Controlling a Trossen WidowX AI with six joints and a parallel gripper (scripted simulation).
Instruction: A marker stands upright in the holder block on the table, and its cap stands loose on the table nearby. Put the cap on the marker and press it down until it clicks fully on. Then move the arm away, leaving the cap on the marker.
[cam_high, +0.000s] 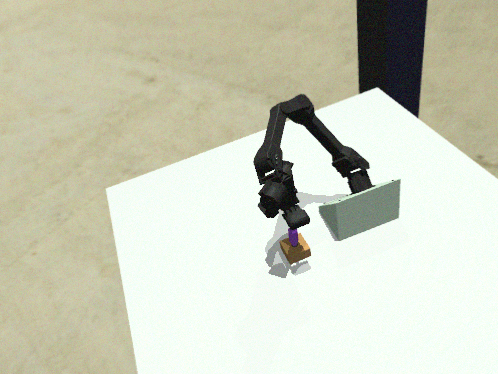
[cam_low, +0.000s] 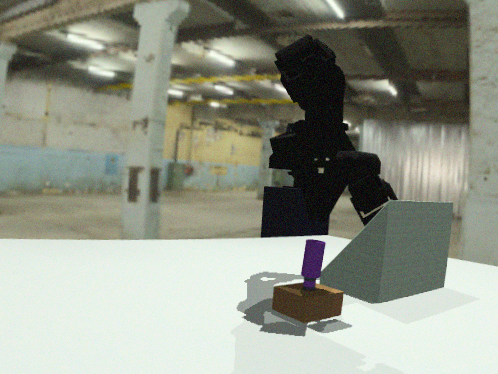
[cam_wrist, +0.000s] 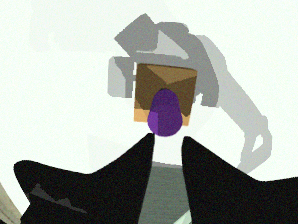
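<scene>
My gripper tip is 6 cm above the marker cap. From my gripper tip the other things lie so: brown holder block 12 cm below.
</scene>
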